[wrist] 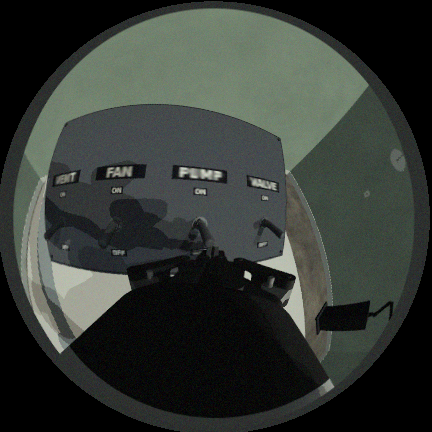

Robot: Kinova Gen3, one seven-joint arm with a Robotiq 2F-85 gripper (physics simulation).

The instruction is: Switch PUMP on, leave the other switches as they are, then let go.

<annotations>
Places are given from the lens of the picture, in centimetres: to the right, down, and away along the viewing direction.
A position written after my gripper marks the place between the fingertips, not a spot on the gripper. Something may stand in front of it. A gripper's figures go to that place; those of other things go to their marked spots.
my gripper (212,253): 0, 5, 16
dark grey switch panel (155,169): -8, -6, 15
</annotations>
